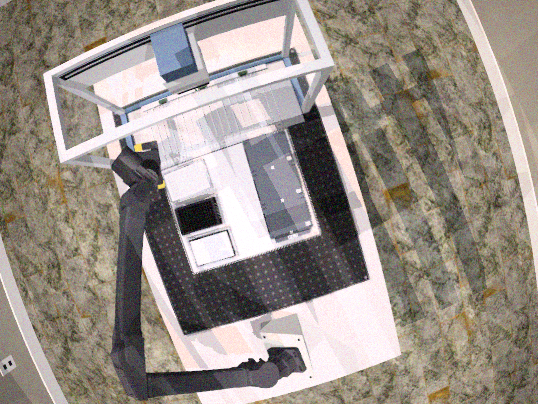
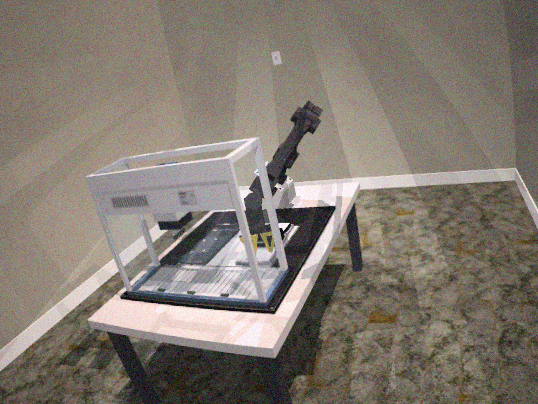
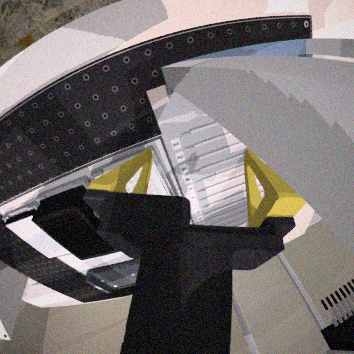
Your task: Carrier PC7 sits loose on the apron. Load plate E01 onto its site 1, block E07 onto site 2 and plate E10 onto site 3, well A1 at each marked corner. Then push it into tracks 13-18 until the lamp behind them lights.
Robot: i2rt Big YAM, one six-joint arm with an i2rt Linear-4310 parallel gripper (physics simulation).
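Seen in the pictures: gripper, fingertip midpoint: (image 1: pixel 150 160) (image 2: pixel 262 254) (image 3: pixel 196 152); arm's base, link origin: (image 1: pixel 288 358).
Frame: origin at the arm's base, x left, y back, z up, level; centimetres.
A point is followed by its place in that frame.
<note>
The long dark grey carrier (image 1: pixel 280 185) {z -12.1, x -15.9, y -49.3 cm} (image 2: pixel 215 243) {z -12.0, x -13.0, y -49.0 cm} lies on the right side of the white apron (image 1: pixel 239 210) {z -13.1, x -1.5, y -46.5 cm}, with small white marks along it and no plate on it. Three plates stand in a row on the left: a white one (image 1: pixel 187 180) {z -10.5, x 10.1, y -60.7 cm} nearest the tracks, a black one (image 1: pixel 199 216) {z -10.8, x 10.4, y -49.1 cm} (image 3: pixel 75 230) {z -8.4, x 11.6, y -49.5 cm} in the middle and a dark-rimmed white one (image 1: pixel 212 248) {z -10.5, x 10.2, y -38.6 cm} nearest the arm base. Their labels cannot be read. My gripper (image 1: pixel 150 167) {z -6.0, x 18.0, y -70.2 cm} (image 2: pixel 263 241) (image 3: pixel 196 152) {z -6.0, x 18.0, y -70.2 cm} is open and empty, above the left edge near the first white plate. The numbered track deck (image 1: pixel 225 120) {z -13.1, x -7.0, y -74.3 cm} (image 2: pixel 200 280) {z -4.5, x 3.5, y -89.9 cm} (image 3: pixel 215 162) {z -12.9, x 10.6, y -73.7 cm} lies beyond the apron.
A white frame (image 1: pixel 200 95) {z 34.9, x -6.4, y -70.6 cm} (image 2: pixel 162 172) {z 33.0, x 2.0, y -90.4 cm} stands over the track deck, its posts near my gripper. A blue-and-grey box (image 1: pixel 172 52) {z 32.8, x -3.7, y -82.5 cm} hangs from its beam. Small dark green parts (image 1: pixel 242 73) {z -11.0, x -17.2, y -86.6 cm} (image 2: pixel 191 292) sit along the tracks' back edge. A black perforated mat (image 1: pixel 270 285) {z -13.1, x -2.1, y -21.0 cm} surrounds the apron.
</note>
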